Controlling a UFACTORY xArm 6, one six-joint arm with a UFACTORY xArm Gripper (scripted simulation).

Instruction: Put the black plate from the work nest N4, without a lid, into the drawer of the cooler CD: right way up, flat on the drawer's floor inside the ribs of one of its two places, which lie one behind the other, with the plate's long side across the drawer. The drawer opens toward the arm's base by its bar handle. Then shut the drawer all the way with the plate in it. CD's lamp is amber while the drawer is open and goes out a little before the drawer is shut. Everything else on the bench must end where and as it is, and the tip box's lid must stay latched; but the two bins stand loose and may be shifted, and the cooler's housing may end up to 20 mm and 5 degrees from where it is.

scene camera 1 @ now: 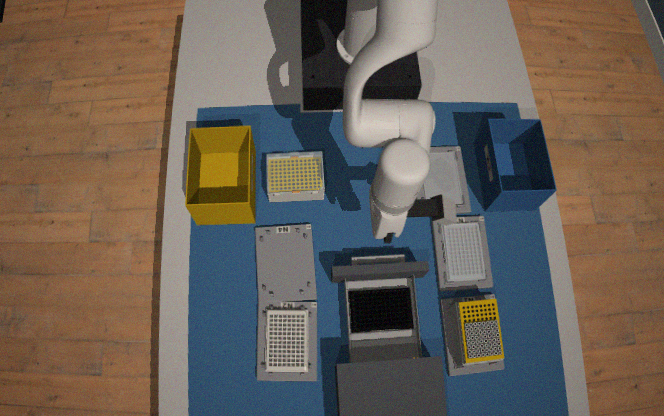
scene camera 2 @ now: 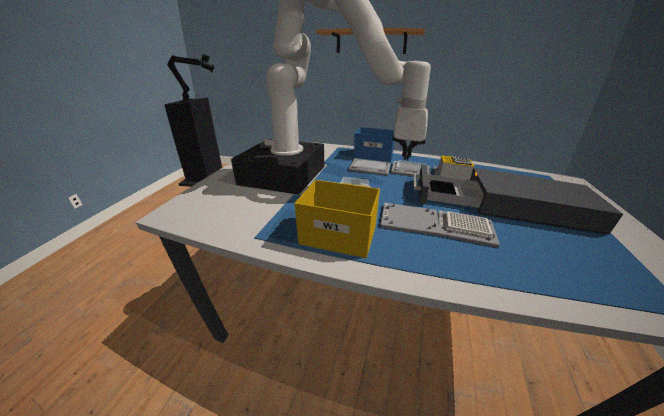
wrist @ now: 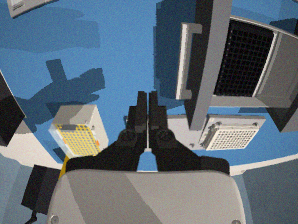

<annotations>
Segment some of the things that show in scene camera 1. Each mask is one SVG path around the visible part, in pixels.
My gripper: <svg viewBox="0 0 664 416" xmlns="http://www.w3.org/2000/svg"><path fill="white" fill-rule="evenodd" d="M372 181L369 190L372 233L375 239L384 238L384 243L391 243L392 232L398 238L403 231L407 217L432 217L432 221L445 226L457 223L455 201L441 194L430 199L416 199L412 207L403 213L390 214L384 212L376 206L372 199Z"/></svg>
A black plate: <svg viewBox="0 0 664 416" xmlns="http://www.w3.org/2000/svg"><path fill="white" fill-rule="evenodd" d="M410 288L349 291L351 333L414 328Z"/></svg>
</annotations>
